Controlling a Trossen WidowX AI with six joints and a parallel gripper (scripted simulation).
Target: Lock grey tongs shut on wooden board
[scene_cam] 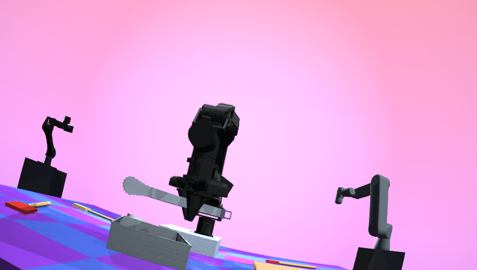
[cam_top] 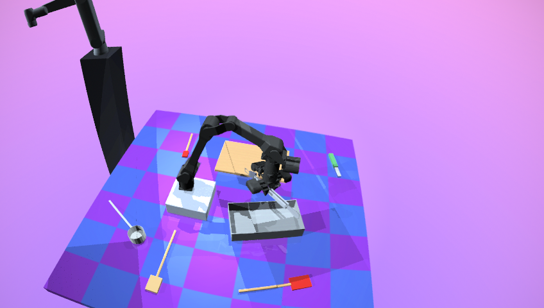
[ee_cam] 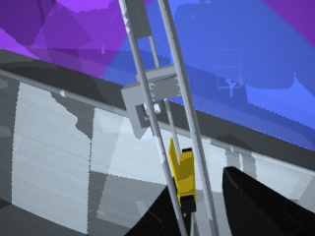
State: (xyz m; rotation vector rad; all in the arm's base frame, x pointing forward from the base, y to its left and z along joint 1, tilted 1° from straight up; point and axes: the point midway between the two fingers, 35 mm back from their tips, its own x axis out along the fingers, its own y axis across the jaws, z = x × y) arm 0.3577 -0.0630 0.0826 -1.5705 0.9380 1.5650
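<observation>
Right now the yellow lock piece is 2 cm behind my gripper tip, 2 cm to the left of it and 4 cm above it. The rest, counted from my gripper tip: red spatula: 5 cm ahead, 39 cm to the right, 9 cm below; then grey roasting tin: 8 cm to the right, 7 cm below; then wooden board: 4 cm behind, 32 cm to the left, 9 cm below.
</observation>
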